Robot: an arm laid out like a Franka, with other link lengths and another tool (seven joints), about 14 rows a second.
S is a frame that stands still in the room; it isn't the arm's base.
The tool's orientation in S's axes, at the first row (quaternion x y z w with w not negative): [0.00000, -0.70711, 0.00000, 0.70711]
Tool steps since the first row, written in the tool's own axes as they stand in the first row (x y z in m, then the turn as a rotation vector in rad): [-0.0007, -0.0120, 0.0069, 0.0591, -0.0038, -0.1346]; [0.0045, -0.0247, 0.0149, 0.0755, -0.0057, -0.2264]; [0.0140, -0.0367, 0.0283, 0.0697, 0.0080, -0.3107]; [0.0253, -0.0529, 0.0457, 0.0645, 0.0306, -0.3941]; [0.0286, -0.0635, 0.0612, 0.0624, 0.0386, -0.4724]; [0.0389, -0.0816, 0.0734, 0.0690, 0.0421, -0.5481]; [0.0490, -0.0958, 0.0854, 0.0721, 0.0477, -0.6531]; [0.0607, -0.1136, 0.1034, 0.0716, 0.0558, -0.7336]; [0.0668, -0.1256, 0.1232, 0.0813, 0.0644, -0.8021]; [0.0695, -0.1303, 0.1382, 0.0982, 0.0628, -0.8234]
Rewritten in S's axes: [-0.0069, -0.0120, -0.0007, 0.1346, -0.0038, 0.0591]; [-0.0149, -0.0247, 0.0045, 0.2264, -0.0057, 0.0755]; [-0.0283, -0.0367, 0.0140, 0.3107, 0.0080, 0.0697]; [-0.0457, -0.0529, 0.0253, 0.3941, 0.0306, 0.0645]; [-0.0612, -0.0635, 0.0286, 0.4724, 0.0386, 0.0624]; [-0.0734, -0.0816, 0.0389, 0.5481, 0.0421, 0.0690]; [-0.0854, -0.0958, 0.0490, 0.6531, 0.0477, 0.0721]; [-0.1034, -0.1136, 0.0607, 0.7336, 0.0558, 0.0716]; [-0.1232, -0.1256, 0.0668, 0.8021, 0.0644, 0.0813]; [-0.1382, -0.1303, 0.0695, 0.8234, 0.0628, 0.0982]
